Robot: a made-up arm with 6 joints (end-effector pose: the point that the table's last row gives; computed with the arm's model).
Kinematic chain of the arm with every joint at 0, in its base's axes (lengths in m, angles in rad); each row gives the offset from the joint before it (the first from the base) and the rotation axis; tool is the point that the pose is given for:
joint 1: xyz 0 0 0.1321 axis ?
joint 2: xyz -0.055 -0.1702 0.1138 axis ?
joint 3: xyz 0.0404 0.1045 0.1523 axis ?
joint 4: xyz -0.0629 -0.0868 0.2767 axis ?
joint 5: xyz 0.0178 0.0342 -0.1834 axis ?
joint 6: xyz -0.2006 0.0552 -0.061 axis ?
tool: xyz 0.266 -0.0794 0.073
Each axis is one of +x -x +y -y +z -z.
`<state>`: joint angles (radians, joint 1 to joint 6).
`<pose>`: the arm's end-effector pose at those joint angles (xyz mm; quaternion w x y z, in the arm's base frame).
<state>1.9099 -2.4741 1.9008 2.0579 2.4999 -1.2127</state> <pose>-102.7 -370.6 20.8 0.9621 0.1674 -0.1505 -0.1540</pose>
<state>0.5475 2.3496 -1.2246 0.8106 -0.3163 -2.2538</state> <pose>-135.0 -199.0 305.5 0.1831 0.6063 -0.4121 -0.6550</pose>
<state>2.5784 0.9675 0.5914 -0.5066 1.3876 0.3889</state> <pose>-188.6 -192.6 -185.1 0.0585 0.0787 -0.9945 -0.0357</pose>
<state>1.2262 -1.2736 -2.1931 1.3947 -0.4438 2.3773</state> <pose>-226.8 -287.1 24.6 0.8540 0.4328 -0.0711 0.2799</pose>
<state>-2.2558 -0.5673 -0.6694 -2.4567 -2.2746 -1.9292</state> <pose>248.6 -171.5 41.9 0.4768 -0.4008 -0.7808 0.0476</pose>
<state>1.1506 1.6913 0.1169 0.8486 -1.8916 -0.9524</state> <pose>-269.5 -120.2 167.5 0.1236 -0.5871 0.4737 0.6447</pose>
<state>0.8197 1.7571 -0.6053 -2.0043 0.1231 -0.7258</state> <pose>-318.9 -100.4 358.0 0.2421 -0.0106 0.2718 0.9314</pose>
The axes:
joint 1: -y
joint 2: -z
joint 3: +x
joint 4: +z
joint 5: +z
joint 6: -x

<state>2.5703 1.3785 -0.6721 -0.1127 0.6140 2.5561</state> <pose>-231.5 -109.8 38.0 0.4591 -0.3800 0.0719 -0.7998</pose>
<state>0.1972 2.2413 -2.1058 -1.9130 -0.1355 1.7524</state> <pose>40.9 -440.3 570.0 0.7958 0.3254 -0.4534 0.2350</pose>
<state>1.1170 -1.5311 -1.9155 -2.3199 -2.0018 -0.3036</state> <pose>-363.7 -157.8 33.0 0.1551 -0.9655 0.2077 0.0259</pose>
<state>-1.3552 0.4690 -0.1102 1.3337 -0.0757 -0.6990</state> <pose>298.4 -95.4 193.6 0.5772 0.4368 0.6837 0.0929</pose>
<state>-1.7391 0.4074 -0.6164 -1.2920 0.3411 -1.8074</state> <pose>299.7 -238.6 105.5 0.8418 0.0251 0.1900 -0.5046</pose>
